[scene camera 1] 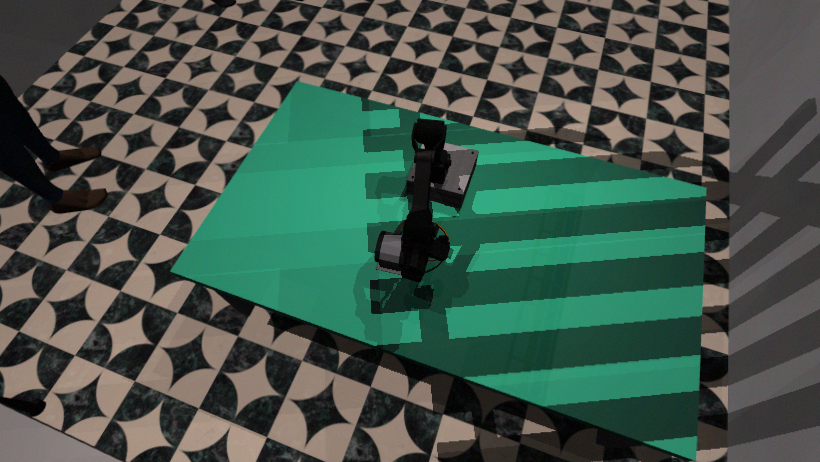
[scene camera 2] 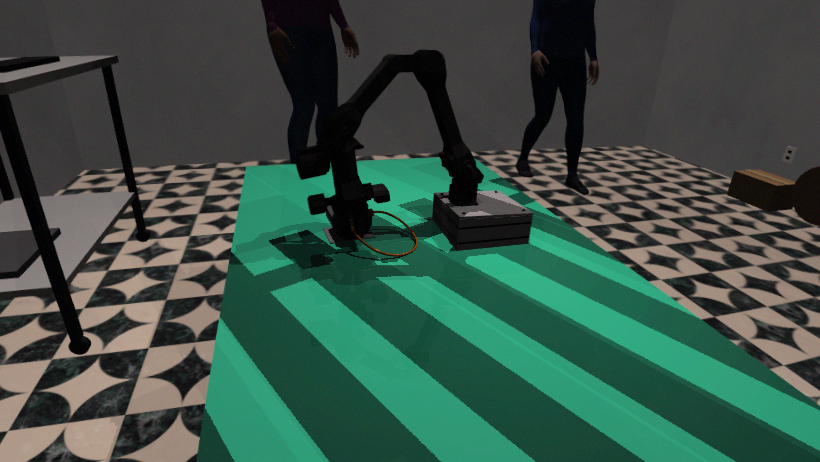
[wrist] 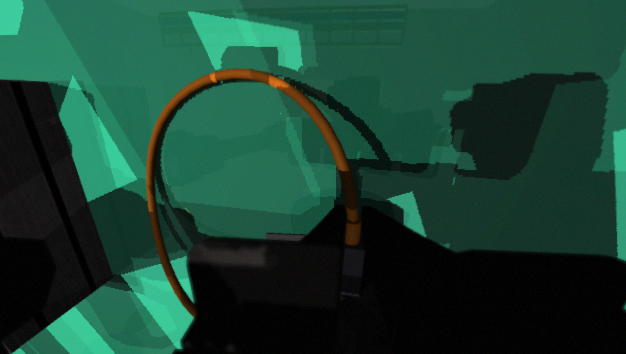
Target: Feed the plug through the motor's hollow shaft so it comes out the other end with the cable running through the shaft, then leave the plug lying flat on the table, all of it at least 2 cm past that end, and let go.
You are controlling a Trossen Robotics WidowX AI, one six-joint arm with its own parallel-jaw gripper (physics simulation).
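Frame: origin at the arm's base, x right, y back, z down, level; millimetres.
Seen in the pictures: gripper, fingertip midpoint: [scene camera 2: 353,231] [wrist: 352,213]; arm's base, origin of the base link: [scene camera 1: 436,174] [scene camera 2: 463,201].
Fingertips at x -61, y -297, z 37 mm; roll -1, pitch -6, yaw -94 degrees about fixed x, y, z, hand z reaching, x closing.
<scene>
Pixels of each thing's middle, then the offset from my fingertips to it. "pt": a spot on its surface instead. Level surfaces: height alone.
- green table, its level: dz +48 mm
- dark plug, body centre: [wrist: 348,263] dx +29, dy -2, dz -3 mm
- plug's orange cable, surface spot: [wrist: 241,74] [scene camera 2: 388,253] pt dx -64, dy +75, dz +33 mm
- motor, body centre: [wrist: 330,341] [scene camera 2: 349,215] [scene camera 1: 393,248] dx +94, dy +1, dz -3 mm
My gripper [scene camera 1: 414,272] [scene camera 2: 350,226] [wrist: 352,213] points down at the green table [scene camera 1: 294,206] [scene camera 2: 408,367] and is shut on the dark plug [wrist: 352,270]. The plug's orange cable [wrist: 241,74] [scene camera 2: 387,255] [scene camera 1: 446,238] rises from between the fingers and curves in a wide loop over the table. The motor [scene camera 1: 391,249], a grey cylinder with dark ends, sits right beside the gripper. In the wrist view a dark block [wrist: 266,274] just left of the plug looks like the motor's body. In scene camera 2 the gripper hides most of the motor.
The arm's grey base block [scene camera 1: 463,174] [scene camera 2: 481,225] stands on the table behind the loop. Two people [scene camera 2: 312,69] [scene camera 2: 564,69] stand on the checkered floor beyond the table's far edge. Striped shadows fall across the table.
</scene>
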